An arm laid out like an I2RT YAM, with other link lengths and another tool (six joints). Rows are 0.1 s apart.
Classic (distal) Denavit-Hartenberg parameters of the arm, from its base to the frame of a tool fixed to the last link. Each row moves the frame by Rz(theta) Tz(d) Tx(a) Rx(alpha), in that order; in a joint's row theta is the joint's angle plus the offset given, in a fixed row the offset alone. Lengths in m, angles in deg.
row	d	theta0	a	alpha
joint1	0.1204	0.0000	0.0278	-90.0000
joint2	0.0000	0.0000	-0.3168	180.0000
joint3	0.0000	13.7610	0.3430	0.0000
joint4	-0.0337	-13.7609	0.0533	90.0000
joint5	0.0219	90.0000	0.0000	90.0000
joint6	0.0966	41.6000	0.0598	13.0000
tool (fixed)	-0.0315	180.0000	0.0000	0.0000
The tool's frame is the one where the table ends.
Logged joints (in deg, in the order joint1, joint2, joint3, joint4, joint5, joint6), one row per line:
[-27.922 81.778 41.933 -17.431 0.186 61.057]
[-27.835 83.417 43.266 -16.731 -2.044 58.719]
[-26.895 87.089 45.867 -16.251 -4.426 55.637]
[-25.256 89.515 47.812 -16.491 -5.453 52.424]
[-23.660 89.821 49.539 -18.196 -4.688 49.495]
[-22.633 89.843 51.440 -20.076 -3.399 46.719]
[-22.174 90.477 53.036 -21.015 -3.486 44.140]
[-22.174 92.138 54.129 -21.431 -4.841 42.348]
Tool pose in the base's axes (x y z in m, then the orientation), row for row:
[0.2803 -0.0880 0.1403 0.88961 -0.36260 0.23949 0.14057]
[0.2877 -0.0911 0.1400 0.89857 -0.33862 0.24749 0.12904]
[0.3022 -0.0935 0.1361 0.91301 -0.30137 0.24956 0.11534]
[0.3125 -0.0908 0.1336 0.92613 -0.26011 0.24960 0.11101]
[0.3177 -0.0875 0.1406 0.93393 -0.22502 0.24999 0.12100]
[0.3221 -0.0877 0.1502 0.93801 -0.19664 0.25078 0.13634]
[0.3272 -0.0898 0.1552 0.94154 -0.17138 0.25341 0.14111]
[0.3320 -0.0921 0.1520 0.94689 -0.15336 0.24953 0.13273]
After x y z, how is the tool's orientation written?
As a quaternion, x y z w.
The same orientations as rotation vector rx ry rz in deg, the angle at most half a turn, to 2 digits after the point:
[147.21 -60.00 39.63]
[149.67 -56.40 41.22]
[153.27 -50.59 41.89]
[155.86 -43.77 42.01]
[156.27 -37.65 41.83]
[155.59 -32.62 41.60]
[155.76 -28.35 41.92]
[157.39 -25.49 41.48]

